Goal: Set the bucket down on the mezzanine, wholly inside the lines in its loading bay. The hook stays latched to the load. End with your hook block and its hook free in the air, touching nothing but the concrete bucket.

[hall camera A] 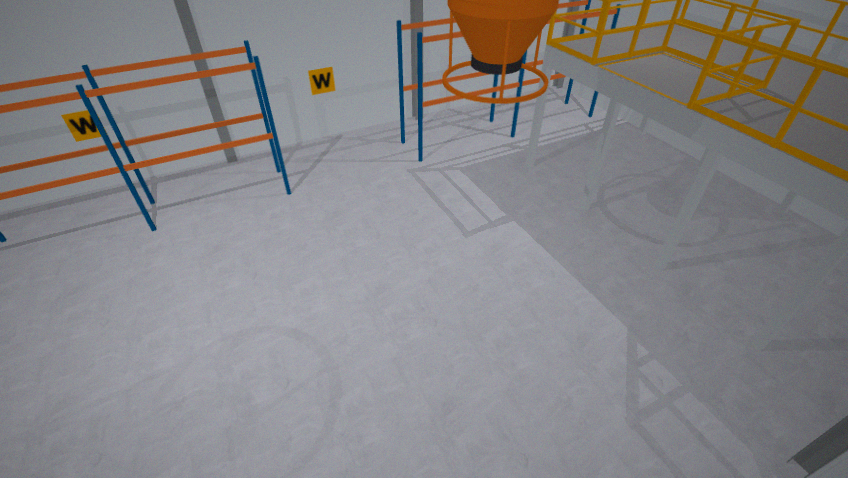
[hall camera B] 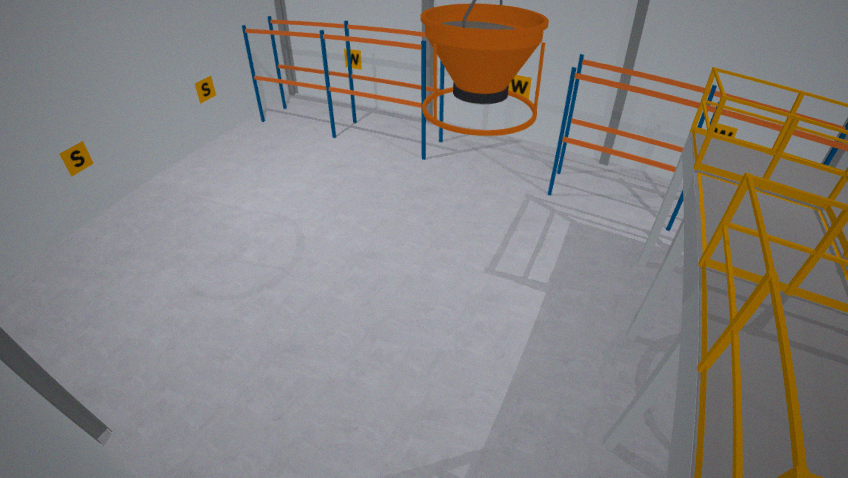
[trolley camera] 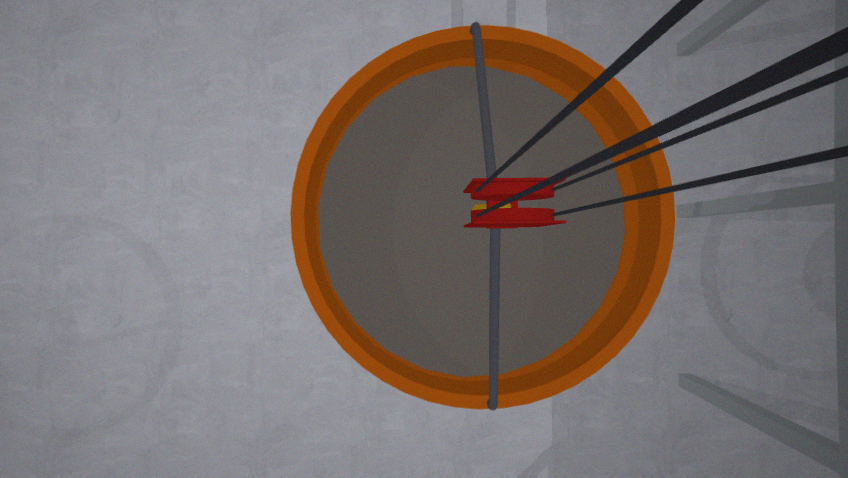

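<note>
The orange concrete bucket [hall camera A: 501, 32] [hall camera B: 486, 62] [trolley camera: 299, 213] hangs upright in the air, filled with grey material, its round base ring well above the floor. In hall camera A its top is cut off. The red hook block [trolley camera: 513, 189] is over the bucket in the trolley camera, and its yellow hook [trolley camera: 491, 206] is mostly hidden under it, at the bucket's grey bail. The block is out of view in both hall cameras. The mezzanine [hall camera A: 647, 102] [hall camera B: 687, 267] stands to the right, apart from the bucket in hall camera B. I cannot make out its loading bay lines.
Yellow railings [hall camera A: 792, 106] [hall camera B: 736, 380] stand along the mezzanine's edges. Blue and orange racks [hall camera A: 420, 95] [hall camera B: 423, 118] stand along the wall behind the bucket. Grey legs [hall camera A: 688, 204] hold the mezzanine up. Dark ropes [trolley camera: 653, 130] run to the upper right in the trolley camera.
</note>
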